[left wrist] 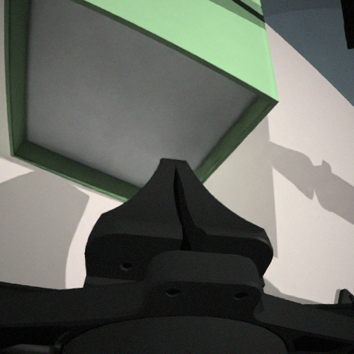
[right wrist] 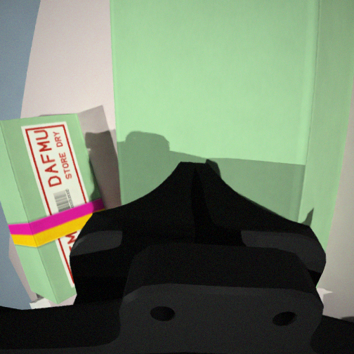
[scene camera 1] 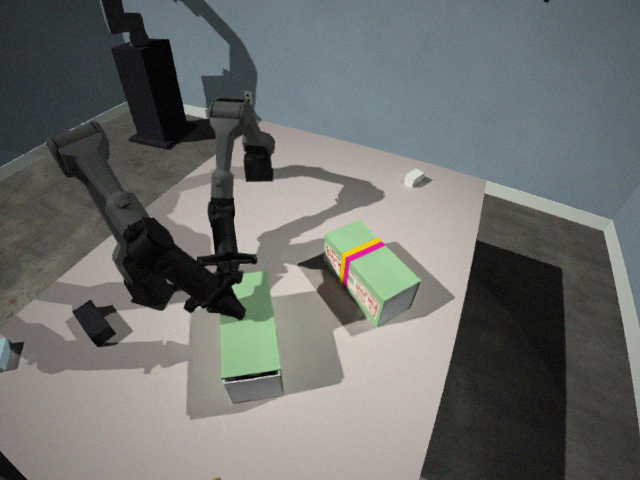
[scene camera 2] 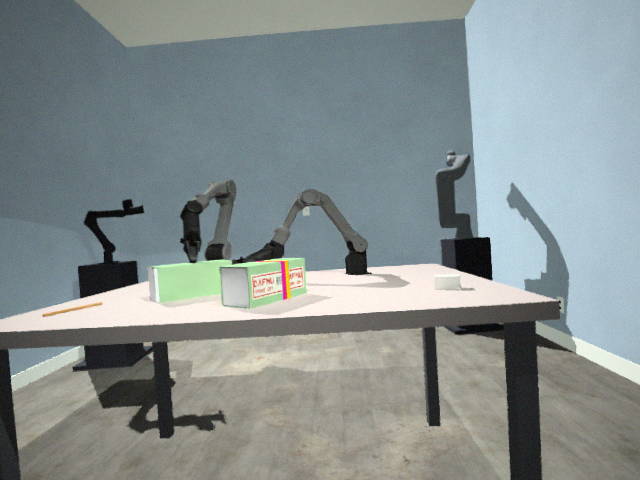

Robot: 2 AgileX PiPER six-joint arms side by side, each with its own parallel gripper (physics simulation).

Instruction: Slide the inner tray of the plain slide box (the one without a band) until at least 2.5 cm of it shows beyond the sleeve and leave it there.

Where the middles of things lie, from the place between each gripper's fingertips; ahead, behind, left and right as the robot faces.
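Scene:
Left gripper: 280 mm past the dark block (scene camera 1: 95, 325), 200 mm to the left of it, 30 mm above it.
Dark block, from my right hand: 360 mm behind, 120 mm to the right, 90 mm below.

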